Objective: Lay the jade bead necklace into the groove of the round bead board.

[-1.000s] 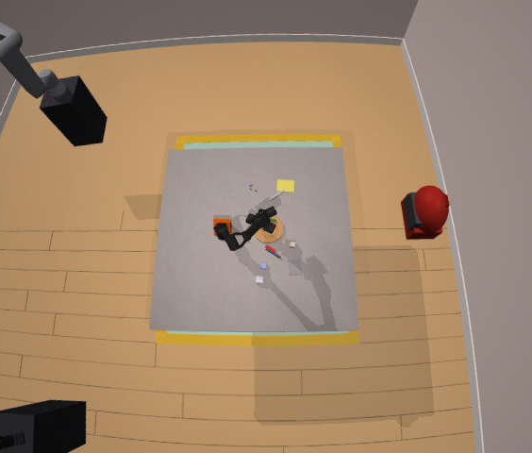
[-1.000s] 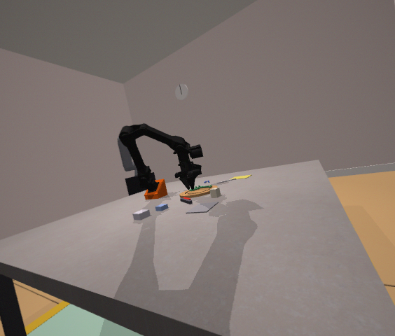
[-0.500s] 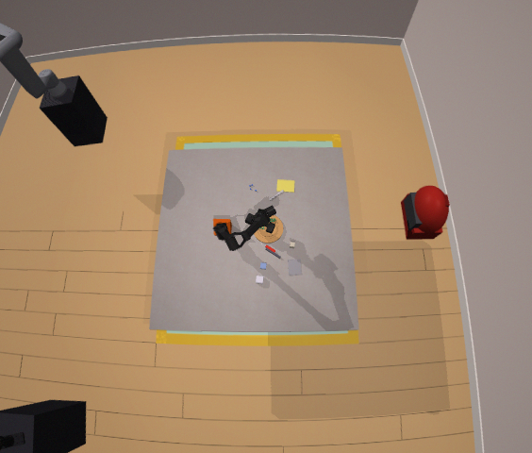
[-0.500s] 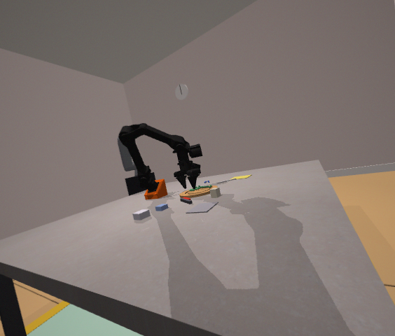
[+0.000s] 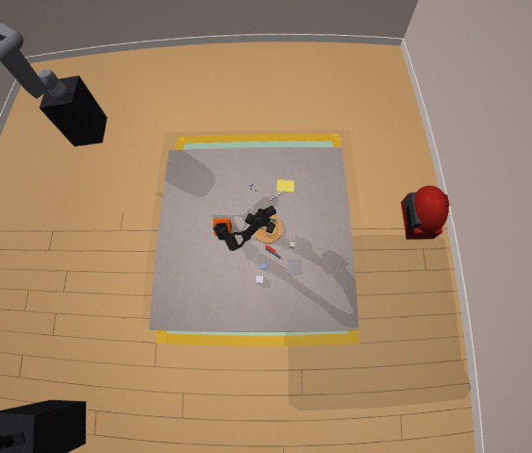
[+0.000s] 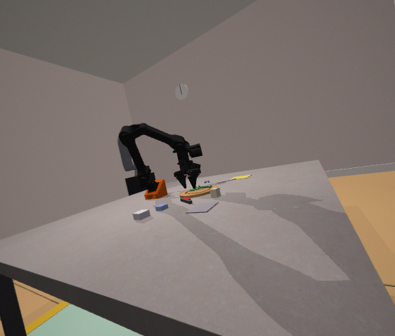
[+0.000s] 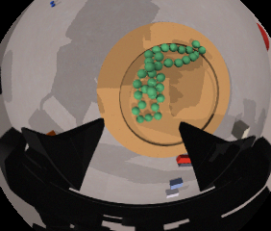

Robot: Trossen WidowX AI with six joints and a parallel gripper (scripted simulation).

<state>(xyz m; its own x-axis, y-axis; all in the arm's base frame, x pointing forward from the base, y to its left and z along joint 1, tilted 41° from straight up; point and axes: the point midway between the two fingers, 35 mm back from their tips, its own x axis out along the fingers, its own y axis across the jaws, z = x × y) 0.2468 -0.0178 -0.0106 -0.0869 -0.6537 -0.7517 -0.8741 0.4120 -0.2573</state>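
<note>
The round wooden bead board is 5 cm ahead of my gripper tip and 2 cm below it. The rest, counted from my gripper tip: beige cube 20 cm ahead, 13 cm to the right, 1 cm below; red-handled tool 16 cm to the right, 6 cm ahead, 2 cm below; blue block 25 cm to the right, 2 cm below.
</note>
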